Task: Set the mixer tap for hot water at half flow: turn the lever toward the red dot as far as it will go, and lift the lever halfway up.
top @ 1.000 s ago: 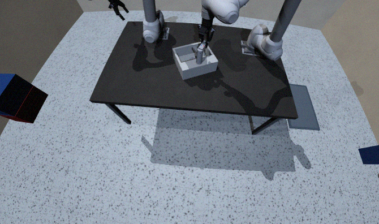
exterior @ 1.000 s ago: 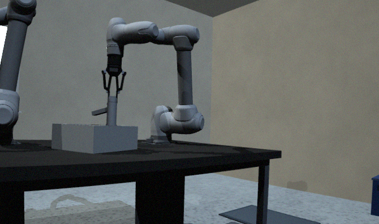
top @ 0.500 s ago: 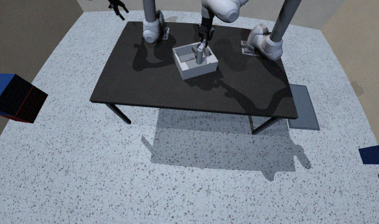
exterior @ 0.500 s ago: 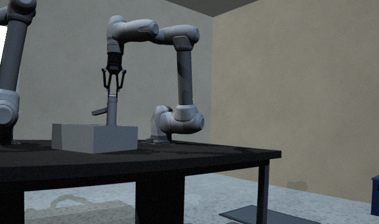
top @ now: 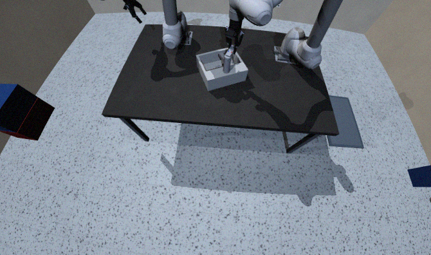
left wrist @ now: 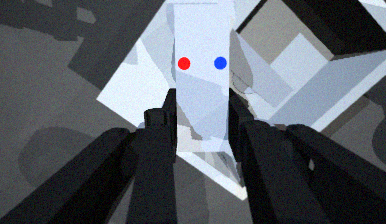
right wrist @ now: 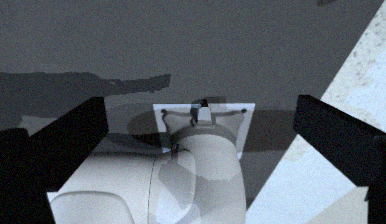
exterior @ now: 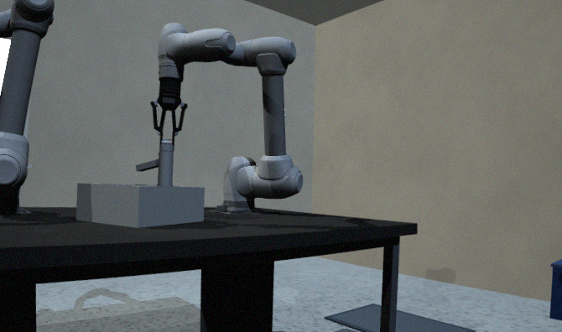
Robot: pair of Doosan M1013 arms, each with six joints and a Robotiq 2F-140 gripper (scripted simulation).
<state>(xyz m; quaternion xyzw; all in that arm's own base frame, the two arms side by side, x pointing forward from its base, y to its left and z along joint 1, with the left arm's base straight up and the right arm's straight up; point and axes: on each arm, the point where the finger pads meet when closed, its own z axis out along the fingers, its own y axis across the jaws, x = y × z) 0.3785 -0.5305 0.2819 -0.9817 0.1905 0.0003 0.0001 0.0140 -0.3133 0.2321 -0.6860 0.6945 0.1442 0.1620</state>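
Observation:
My left hand is 3 cm short of the flat lever and 1 cm to the left of it. Also, from my left hand: white basin 4 cm behind, 8 cm to the right, 24 cm below.

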